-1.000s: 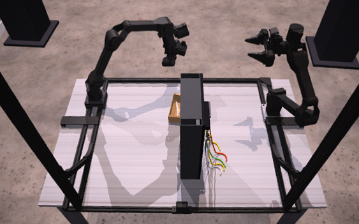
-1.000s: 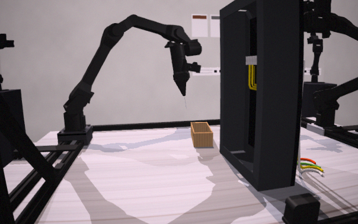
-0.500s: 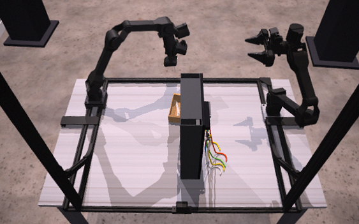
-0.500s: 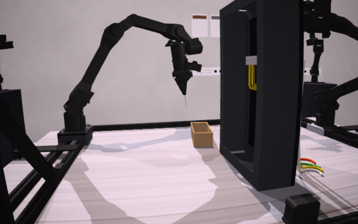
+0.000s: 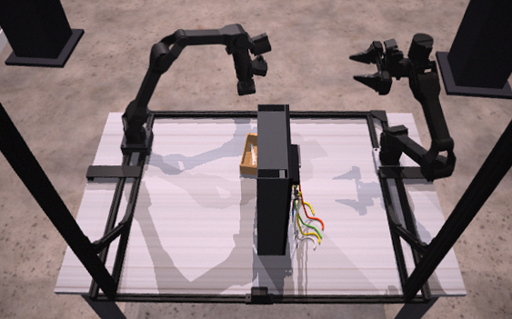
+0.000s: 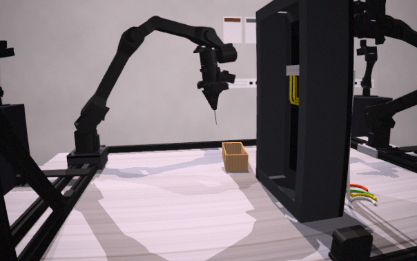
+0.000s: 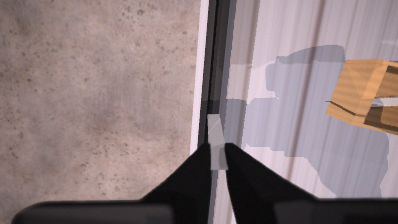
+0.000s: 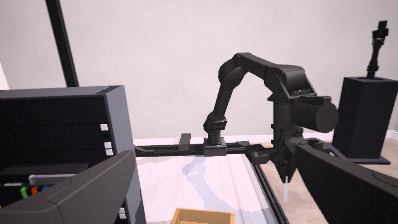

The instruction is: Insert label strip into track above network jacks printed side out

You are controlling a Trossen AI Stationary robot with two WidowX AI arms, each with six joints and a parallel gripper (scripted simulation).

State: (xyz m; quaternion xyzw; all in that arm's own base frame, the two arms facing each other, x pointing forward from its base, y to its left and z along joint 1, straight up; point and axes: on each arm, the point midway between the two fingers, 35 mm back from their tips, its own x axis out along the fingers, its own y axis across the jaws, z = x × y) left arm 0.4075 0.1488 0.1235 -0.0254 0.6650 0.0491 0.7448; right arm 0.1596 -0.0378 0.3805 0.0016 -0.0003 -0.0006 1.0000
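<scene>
The pale blue label strip lies 10 mm to the right of my left hand and 50 mm below it. Also, from my left hand: black frame rail (460 mm behind, 120 mm to the right, 230 mm above); box (200 mm behind, 40 mm to the right, 160 mm below).
</scene>
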